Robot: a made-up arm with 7 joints.
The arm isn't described. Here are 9 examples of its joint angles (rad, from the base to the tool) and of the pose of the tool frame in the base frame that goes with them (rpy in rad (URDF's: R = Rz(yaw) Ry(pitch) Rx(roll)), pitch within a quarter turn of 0, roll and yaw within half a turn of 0; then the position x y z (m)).
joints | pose
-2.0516 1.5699 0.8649 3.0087 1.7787 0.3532 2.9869 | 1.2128 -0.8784 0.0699 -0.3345 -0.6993 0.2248
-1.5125 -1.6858 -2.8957 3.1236 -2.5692 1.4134 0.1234 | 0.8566 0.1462 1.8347 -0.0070 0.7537 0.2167
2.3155 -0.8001 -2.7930 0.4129 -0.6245 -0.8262 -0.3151 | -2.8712 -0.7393 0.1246 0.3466 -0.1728 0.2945
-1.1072 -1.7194 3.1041 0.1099 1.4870 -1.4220 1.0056 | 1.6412 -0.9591 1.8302 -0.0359 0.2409 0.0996
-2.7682 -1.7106 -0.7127 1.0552 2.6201 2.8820 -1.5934 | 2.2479 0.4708 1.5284 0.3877 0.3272 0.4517
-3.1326 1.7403 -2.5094 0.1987 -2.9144 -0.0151 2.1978 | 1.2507 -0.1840 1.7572 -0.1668 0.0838 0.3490
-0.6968 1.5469 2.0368 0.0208 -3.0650 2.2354 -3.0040 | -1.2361 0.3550 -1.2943 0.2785 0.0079 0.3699
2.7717 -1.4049 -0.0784 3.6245 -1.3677 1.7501 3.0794 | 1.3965 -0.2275 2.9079 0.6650 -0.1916 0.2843
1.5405 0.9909 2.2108 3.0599 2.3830 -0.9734 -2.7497 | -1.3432 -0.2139 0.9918 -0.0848 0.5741 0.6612
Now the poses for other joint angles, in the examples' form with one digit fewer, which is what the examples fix.
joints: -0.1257 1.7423 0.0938 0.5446 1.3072 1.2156 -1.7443
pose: -1.272 0.894 0.527 0.167 0.045 -0.010
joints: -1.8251 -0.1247 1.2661 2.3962 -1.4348 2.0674 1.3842
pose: -2.120 -0.879 2.786 0.153 -0.094 0.960
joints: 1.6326 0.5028 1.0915 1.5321 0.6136 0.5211 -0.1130
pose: -2.079 -0.377 1.937 -0.366 0.383 0.630
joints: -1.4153 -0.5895 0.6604 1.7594 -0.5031 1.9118 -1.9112
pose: 2.910 0.843 0.763 0.165 0.063 0.843
